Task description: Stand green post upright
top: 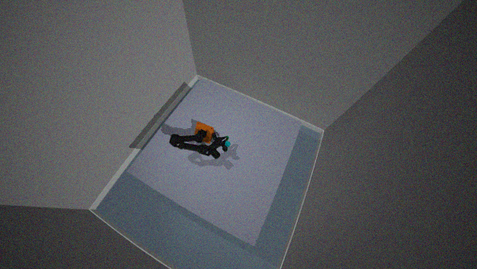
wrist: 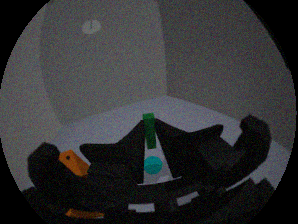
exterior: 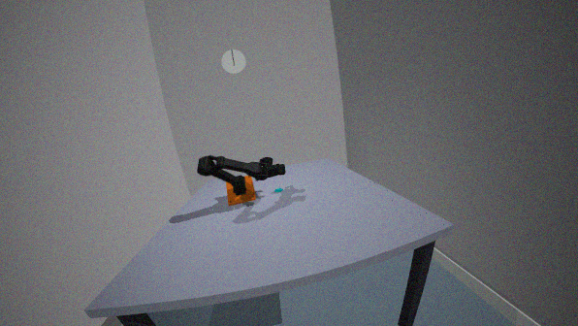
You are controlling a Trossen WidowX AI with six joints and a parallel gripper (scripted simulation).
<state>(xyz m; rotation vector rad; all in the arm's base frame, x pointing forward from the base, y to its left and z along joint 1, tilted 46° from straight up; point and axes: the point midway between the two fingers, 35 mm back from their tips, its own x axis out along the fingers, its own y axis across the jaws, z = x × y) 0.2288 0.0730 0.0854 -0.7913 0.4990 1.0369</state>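
The cyan circle lies 17 cm below my gripper tip. Round my gripper tip: green post (2 cm below).
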